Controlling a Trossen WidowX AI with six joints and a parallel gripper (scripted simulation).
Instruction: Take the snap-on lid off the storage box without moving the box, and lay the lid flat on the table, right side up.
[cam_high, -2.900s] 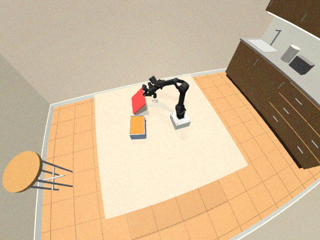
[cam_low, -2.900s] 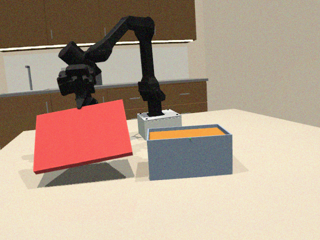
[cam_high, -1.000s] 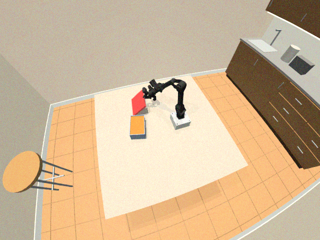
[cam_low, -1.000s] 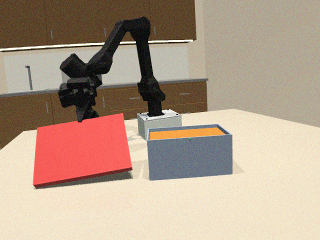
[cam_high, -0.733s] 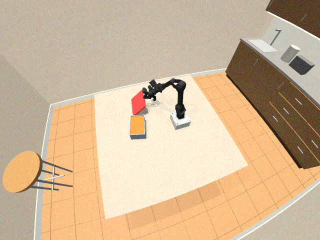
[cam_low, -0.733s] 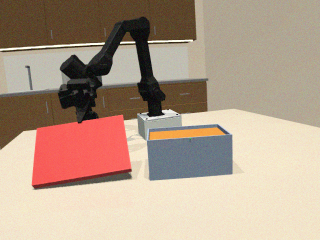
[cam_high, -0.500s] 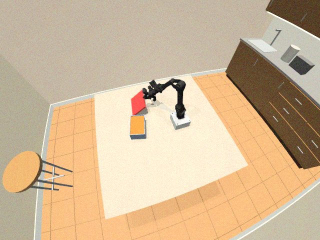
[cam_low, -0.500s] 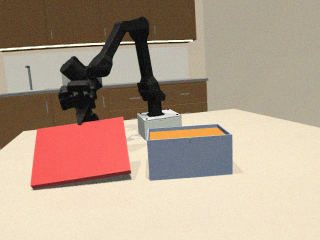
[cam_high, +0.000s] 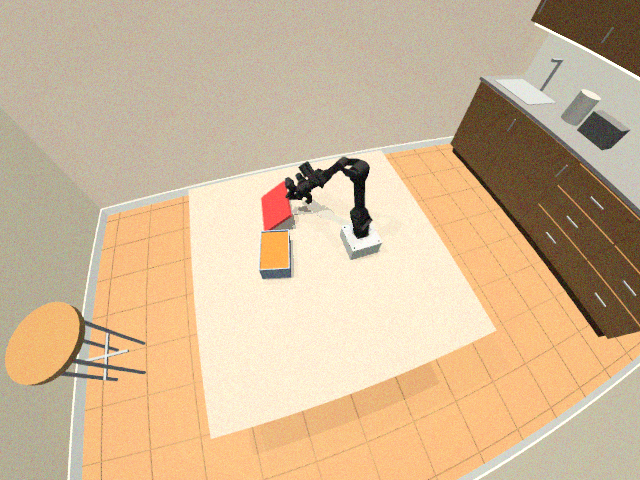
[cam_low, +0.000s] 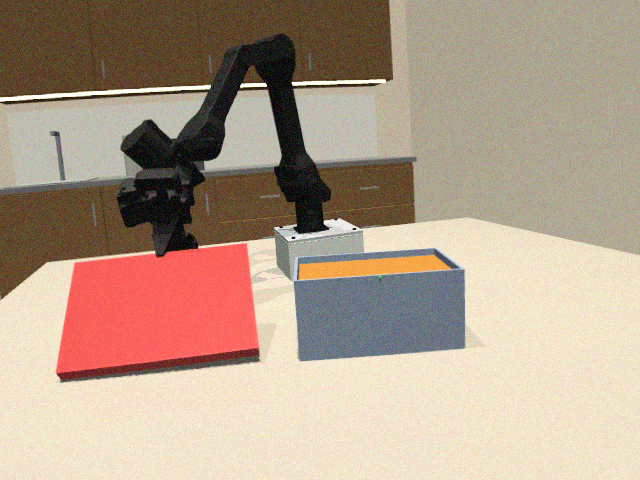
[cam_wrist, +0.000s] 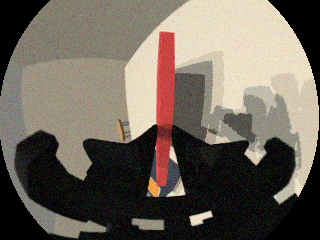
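Now: the red lid 7 cm ahead of my gripper tip and 5 cm below it. Round my gripper tip: blue-grey storage box (12 cm ahead, 28 cm to the left, 6 cm below).
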